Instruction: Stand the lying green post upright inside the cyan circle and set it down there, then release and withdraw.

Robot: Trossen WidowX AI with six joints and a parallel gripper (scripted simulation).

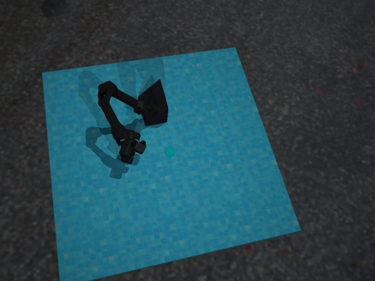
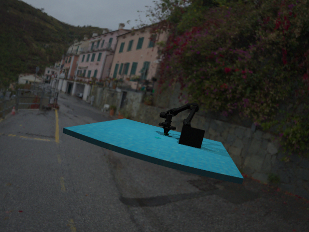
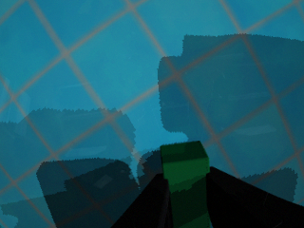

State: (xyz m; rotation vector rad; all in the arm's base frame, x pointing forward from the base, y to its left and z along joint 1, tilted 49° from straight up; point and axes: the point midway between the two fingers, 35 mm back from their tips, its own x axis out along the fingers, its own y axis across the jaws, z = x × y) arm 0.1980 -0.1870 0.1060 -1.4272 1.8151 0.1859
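Right now the cyan circle is 22 cm to the left of my gripper tip, 5 cm ahead of it and 1 cm below it. Round my gripper tip: green post (2 cm to the right, 1 cm behind).
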